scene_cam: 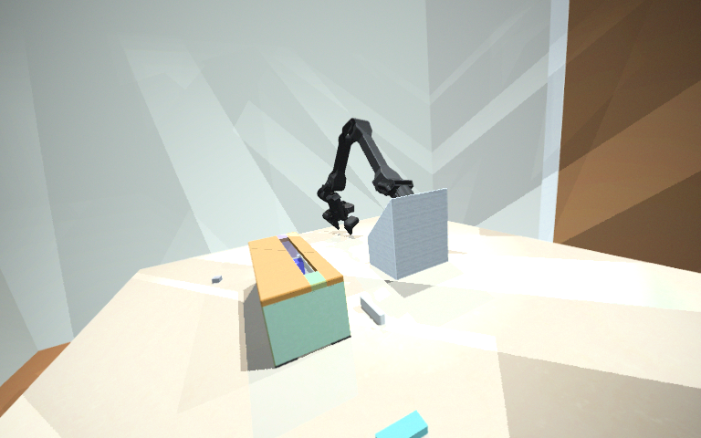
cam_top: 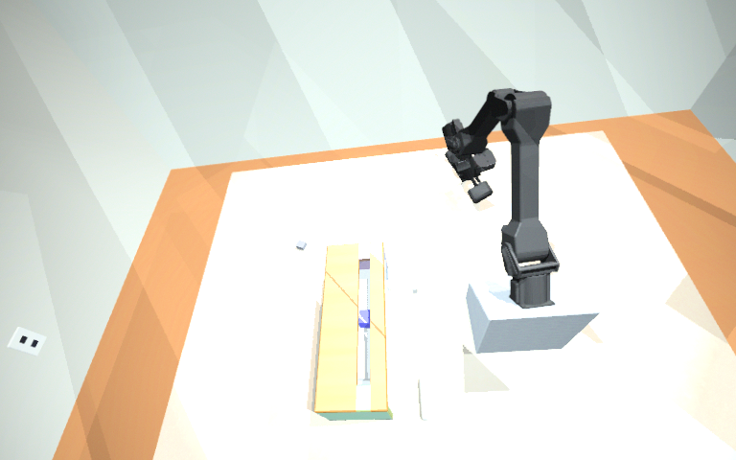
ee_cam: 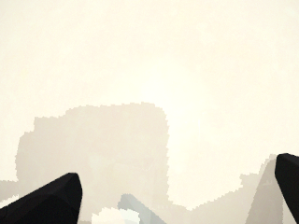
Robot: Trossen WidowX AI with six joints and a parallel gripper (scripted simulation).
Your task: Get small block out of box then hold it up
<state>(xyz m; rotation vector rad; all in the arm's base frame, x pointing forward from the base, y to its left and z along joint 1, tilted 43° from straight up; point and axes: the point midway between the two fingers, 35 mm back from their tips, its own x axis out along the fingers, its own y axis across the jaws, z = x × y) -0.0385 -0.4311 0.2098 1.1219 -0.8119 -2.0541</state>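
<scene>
Now: the long box 360 mm ahead of my gripper tip, 420 mm to the left of it and 50 mm above it. From my gripper tip the other things lie so: cyan block (400 mm ahead, 800 mm to the left); then grey piece (550 mm ahead, 120 mm to the left); then blue block (380 mm ahead, 410 mm to the left, 80 mm above).
</scene>
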